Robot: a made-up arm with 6 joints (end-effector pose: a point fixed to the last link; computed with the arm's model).
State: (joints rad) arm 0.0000 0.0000 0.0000 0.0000 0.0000 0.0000
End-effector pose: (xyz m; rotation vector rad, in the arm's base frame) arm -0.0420 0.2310 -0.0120 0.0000 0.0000 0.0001
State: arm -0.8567 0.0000 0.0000 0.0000 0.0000 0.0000
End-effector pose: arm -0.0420 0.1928 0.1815 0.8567 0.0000 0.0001
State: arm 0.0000 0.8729 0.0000 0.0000 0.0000 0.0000
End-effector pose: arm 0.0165 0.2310 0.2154 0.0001 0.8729 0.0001
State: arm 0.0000 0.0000 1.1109 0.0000 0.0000 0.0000
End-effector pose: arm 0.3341 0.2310 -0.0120 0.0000 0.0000 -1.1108
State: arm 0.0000 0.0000 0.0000 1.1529 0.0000 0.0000
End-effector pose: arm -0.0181 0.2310 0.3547 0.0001 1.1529 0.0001
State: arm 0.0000 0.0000 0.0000 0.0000 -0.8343 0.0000
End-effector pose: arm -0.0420 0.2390 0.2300 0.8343 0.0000 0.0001
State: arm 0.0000 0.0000 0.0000 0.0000 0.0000 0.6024
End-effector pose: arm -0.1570 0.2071 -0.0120 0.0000 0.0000 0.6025
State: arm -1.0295 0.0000 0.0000 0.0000 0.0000 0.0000
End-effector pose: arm -0.0420 0.1662 0.2126 1.0295 -0.0001 0.0001
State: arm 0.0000 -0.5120 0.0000 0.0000 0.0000 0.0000
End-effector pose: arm 0.0180 0.2310 -0.1392 0.0000 -0.5120 0.0001
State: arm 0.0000 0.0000 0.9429 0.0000 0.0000 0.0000
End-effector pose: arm 0.2808 0.2581 -0.0120 0.0000 0.0000 -0.9428
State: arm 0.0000 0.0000 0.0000 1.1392 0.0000 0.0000
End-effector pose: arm -0.0209 0.2310 0.3510 0.0001 1.1392 0.0001
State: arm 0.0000 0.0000 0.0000 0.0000 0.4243 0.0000
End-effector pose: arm -0.0420 0.1536 -0.1112 -0.4243 0.0000 0.0001
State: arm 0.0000 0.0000 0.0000 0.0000 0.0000 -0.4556
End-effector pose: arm 0.0427 0.2025 -0.0120 0.0000 0.0000 -0.4555
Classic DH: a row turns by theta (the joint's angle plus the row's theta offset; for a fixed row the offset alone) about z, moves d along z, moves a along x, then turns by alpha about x. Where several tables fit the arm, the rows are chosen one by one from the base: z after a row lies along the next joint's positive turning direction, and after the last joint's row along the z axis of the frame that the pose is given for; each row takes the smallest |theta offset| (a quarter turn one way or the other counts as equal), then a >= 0, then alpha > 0; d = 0 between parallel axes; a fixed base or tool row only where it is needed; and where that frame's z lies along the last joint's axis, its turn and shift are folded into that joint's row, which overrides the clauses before.
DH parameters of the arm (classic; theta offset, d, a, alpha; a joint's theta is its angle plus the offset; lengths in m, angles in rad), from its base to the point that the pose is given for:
base (fixed): -1.5708 0.043 0 1.5708
joint 1: -1.5708 -0.231 0.004 1.5708
joint 2: 1.5708 -0.072 0.085 1.5708
joint 3: 0 -0.114 -0.106 -1.5708
joint 4: -1.5708 0.034 0.035 -1.5708
joint 5: -1.5708 0.313 0.072 1.5708
joint 6: -0.0961 0 0.1979 0
tool (fixed): -1.4746 -0.13 0 0

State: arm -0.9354 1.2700 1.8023 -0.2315 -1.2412 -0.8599
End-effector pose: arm 0.4406 0.0345 -0.0564 0.2979 0.7401 -2.1717
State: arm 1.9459 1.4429 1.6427 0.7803 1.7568 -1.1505
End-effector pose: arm 0.3051 0.1828 -0.0510 1.0900 -0.7517 1.0299
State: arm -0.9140 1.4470 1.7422 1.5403 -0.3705 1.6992
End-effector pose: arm 0.8545 -0.0421 0.0061 1.6353 1.2444 -0.8921
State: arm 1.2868 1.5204 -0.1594 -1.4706 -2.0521 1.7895
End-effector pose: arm -0.1605 0.1043 0.0197 0.6584 -0.8078 1.5949
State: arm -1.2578 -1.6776 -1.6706 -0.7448 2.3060 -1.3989
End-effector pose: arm 0.2012 -0.0335 0.0215 -0.0514 1.6196 1.4803
